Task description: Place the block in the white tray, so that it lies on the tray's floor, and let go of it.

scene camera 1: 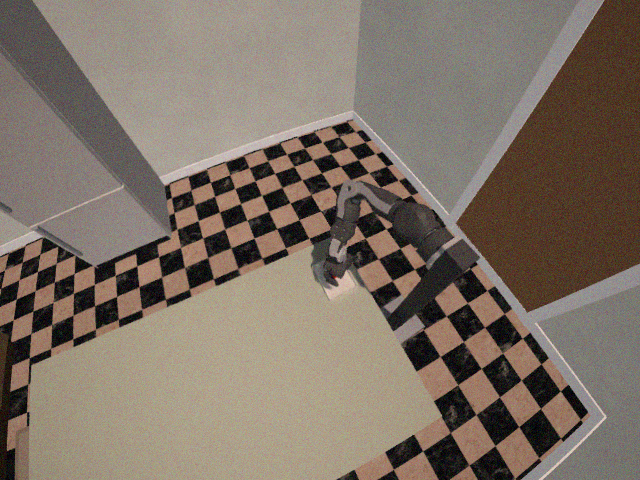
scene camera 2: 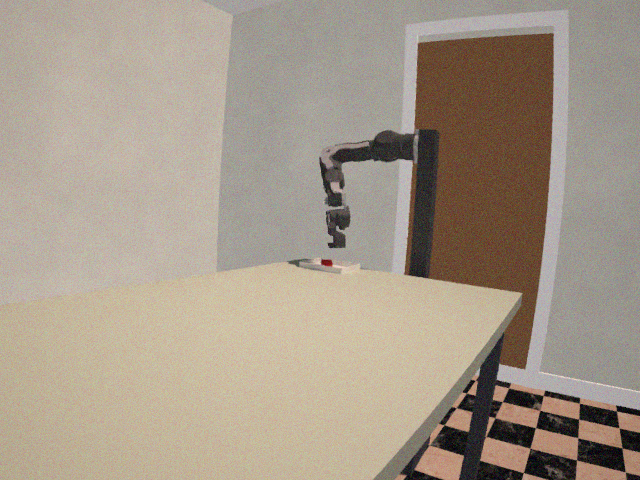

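Note:
The red block [scene camera 1: 334, 277] [scene camera 2: 326, 262] is in the white tray [scene camera 1: 340, 290] [scene camera 2: 347, 269], which stands near the table's far corner. In scene camera 2 the upper part of the block shows above the tray's near wall, and the wall hides its underside. In scene camera 1 the gripper covers most of the block. My gripper [scene camera 1: 332, 281] [scene camera 2: 336, 247] points down above the tray, with a gap between its fingertips and the block. It is open and holds nothing.
The pale table top [scene camera 1: 222, 361] [scene camera 2: 248, 351] spreads out from the tray. The arm's dark post [scene camera 1: 431, 284] [scene camera 2: 425, 206] stands beside the table's edge. A grey cabinet [scene camera 1: 103, 227] stands on the chequered floor beyond the table.

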